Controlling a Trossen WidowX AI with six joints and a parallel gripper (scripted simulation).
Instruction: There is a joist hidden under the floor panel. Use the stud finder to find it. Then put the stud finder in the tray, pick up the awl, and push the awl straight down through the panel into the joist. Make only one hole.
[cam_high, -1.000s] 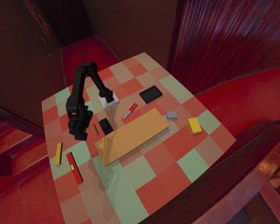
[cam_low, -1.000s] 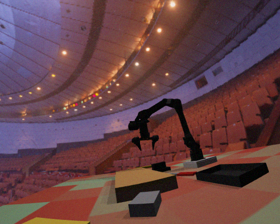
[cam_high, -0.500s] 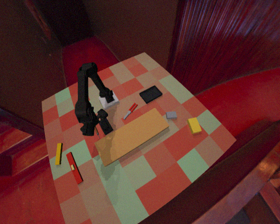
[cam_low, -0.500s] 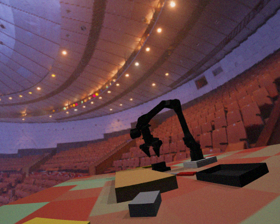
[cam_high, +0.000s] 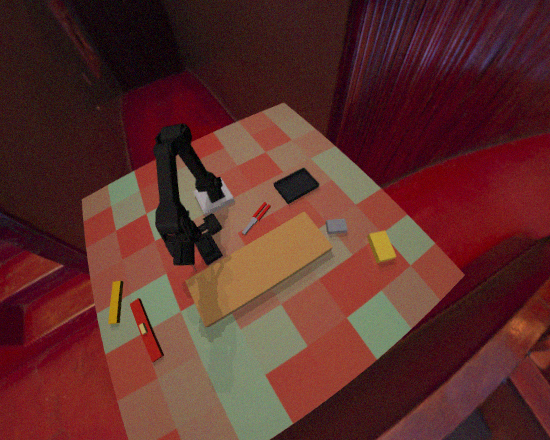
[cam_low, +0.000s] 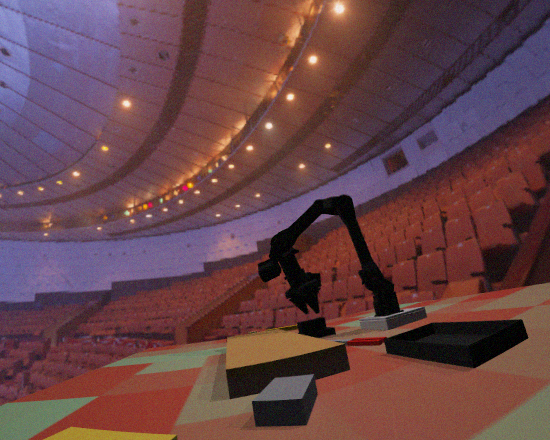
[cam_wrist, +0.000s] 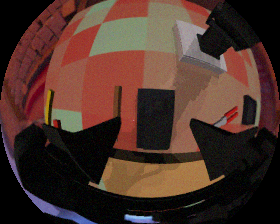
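Now: the stud finder 30 mm below my gripper tip. Round my gripper tip: yellow bar (30 mm ahead, 410 mm to the right, 70 mm below); then awl (20 mm ahead, 70 mm to the right, 70 mm below); then red level (180 mm ahead, 320 mm to the right, 60 mm below).
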